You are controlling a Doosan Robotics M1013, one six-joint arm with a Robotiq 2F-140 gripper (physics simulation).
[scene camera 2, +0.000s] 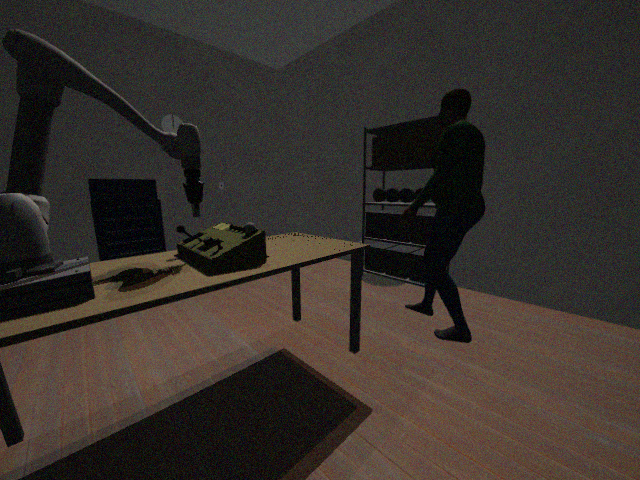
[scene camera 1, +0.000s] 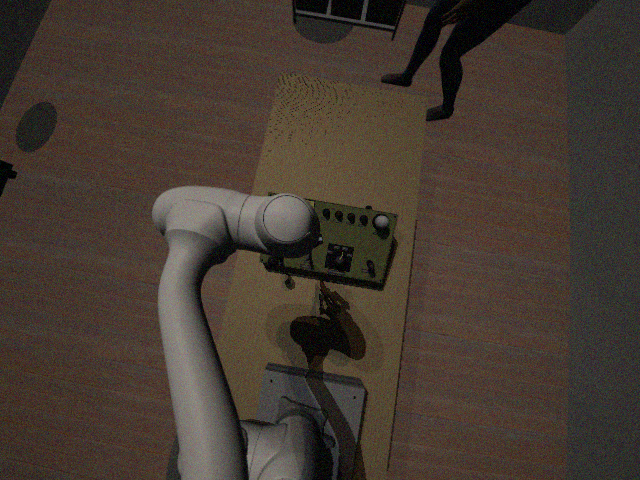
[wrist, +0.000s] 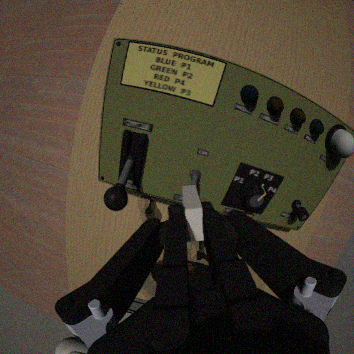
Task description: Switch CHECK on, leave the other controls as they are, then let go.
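The green control panel sits on the table. A small grey toggle lever stands in its middle, below a small plate. Its lower part is hidden behind the fingertips, so its position cannot be told. No plate readable as CHECK shows. My gripper is shut with nothing between its fingers. In the wrist view its pale tips overlap the lower end of the toggle; contact cannot be told. In scene camera 2 the tips hang above the panel. The arm hides the gripper in scene camera 1.
A black ball-ended lever is at the panel's left. A rotary knob points toward P4. A small dark switch, several round lamps and a white knob are at the right. A person stands beyond the table.
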